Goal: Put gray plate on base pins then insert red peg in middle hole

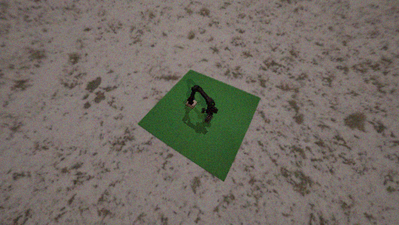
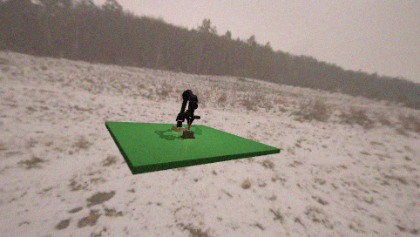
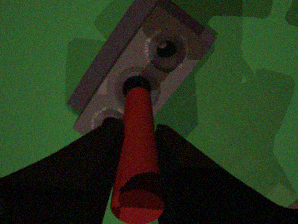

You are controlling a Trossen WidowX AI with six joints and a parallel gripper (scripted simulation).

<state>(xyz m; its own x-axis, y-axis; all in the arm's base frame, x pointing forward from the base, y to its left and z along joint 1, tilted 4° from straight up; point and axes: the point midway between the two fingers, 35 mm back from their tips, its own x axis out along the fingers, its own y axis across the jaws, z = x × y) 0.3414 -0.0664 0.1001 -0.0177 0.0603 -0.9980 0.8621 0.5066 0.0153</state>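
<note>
The gray plate lies 7 cm below my gripper tip. From my gripper tip the other things lie so: red peg: right at my gripper tip; then base: 10 cm below.
</note>
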